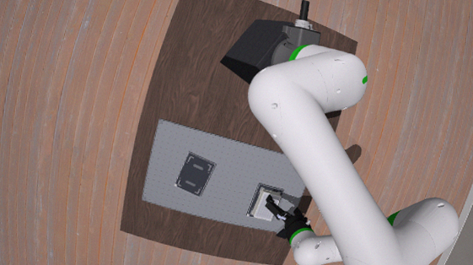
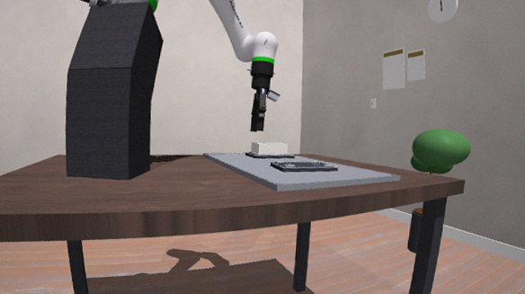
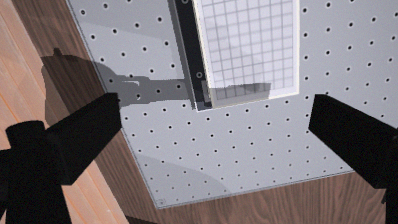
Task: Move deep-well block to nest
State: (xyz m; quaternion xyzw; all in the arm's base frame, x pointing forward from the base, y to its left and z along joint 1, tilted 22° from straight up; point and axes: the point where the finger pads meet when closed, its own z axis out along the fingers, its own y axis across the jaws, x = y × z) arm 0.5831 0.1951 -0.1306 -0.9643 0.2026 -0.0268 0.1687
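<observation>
The white 96-well deep-well block lies 30 mm ahead of my hand, 50 mm to the right of it and 80 mm below it. Round my hand: dark nest frame (70 mm behind, 370 mm to the right, 100 mm below).
</observation>
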